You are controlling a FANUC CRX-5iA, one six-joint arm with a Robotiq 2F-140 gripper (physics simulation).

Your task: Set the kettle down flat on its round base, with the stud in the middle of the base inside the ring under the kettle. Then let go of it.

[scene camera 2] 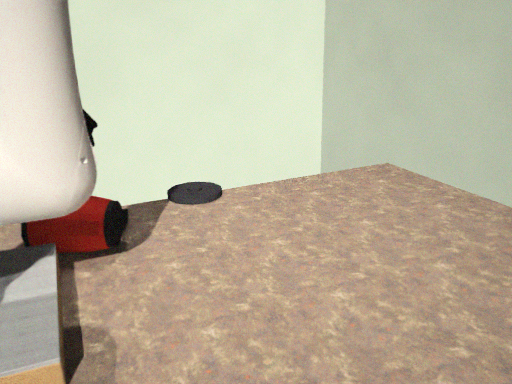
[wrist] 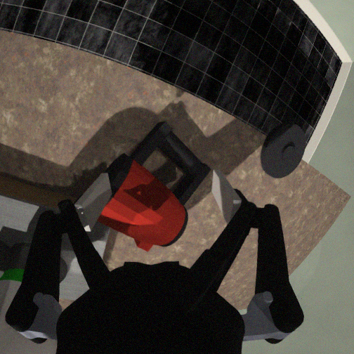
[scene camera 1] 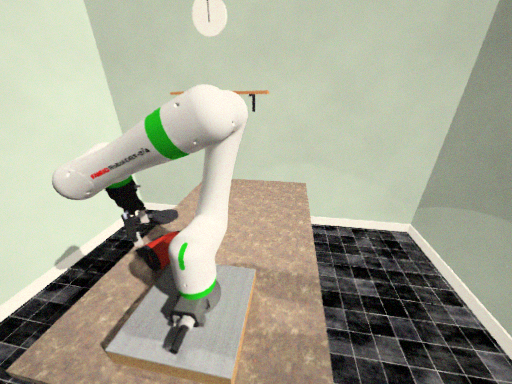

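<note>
The red kettle [scene camera 1: 164, 244] [scene camera 2: 75, 229] [wrist: 170, 220] lies on its side on the table, apart from its base. Its black handle [wrist: 175, 145] sticks out towards the top of the wrist view. The round base [scene camera 1: 163, 216] [scene camera 2: 195, 193] [wrist: 281, 152] is a flat dark disc near the table's edge; its small stud [wrist: 288, 148] faces up. The ring under the kettle cannot be made out. My gripper [scene camera 1: 141, 230] [wrist: 160, 182] is open and empty, with the kettle showing between its spread fingers in the wrist view. Its fingers are hidden behind the arm in scene camera 2.
The brown mottled table [scene camera 1: 280, 310] [scene camera 2: 300, 280] [wrist: 55, 90] carries a thick grey board [scene camera 1: 215, 350] [scene camera 2: 30, 320] under the arm's foot. The kettle lies close to the board's edge. The arm's white link [scene camera 2: 40, 110] hides part of the kettle. A dark tiled floor [scene camera 1: 380, 300] lies beyond the table.
</note>
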